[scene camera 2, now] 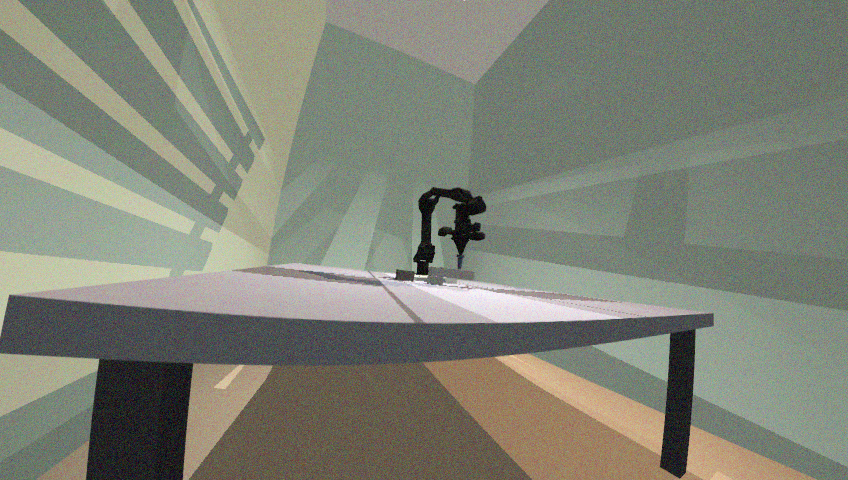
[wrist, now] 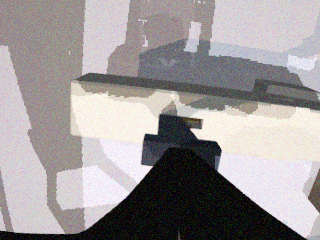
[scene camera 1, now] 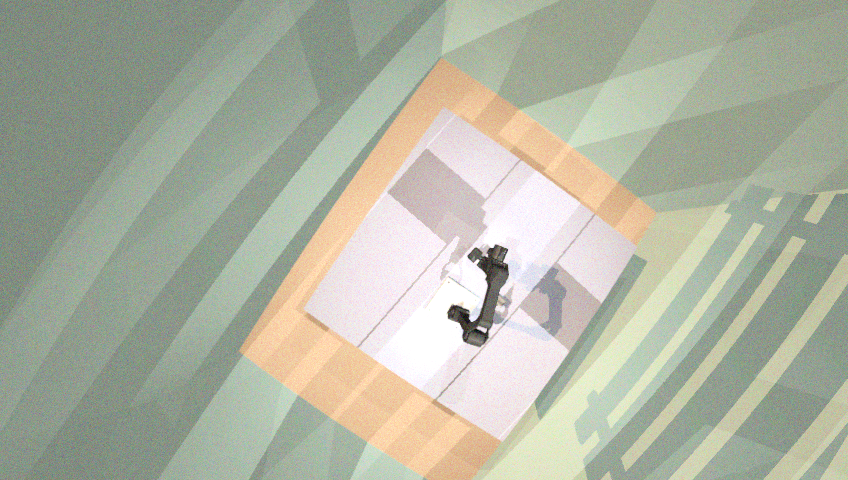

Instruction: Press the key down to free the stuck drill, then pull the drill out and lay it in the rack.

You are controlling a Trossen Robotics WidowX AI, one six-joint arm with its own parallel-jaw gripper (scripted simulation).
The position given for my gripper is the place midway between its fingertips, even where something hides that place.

Observation:
In view: my gripper (scene camera 2: pixel 460 254) and a key (wrist: pixel 173 131).
My gripper also shows in the wrist view (wrist: pixel 177 158). Scene camera 1 misses the key, which is hidden by my gripper.

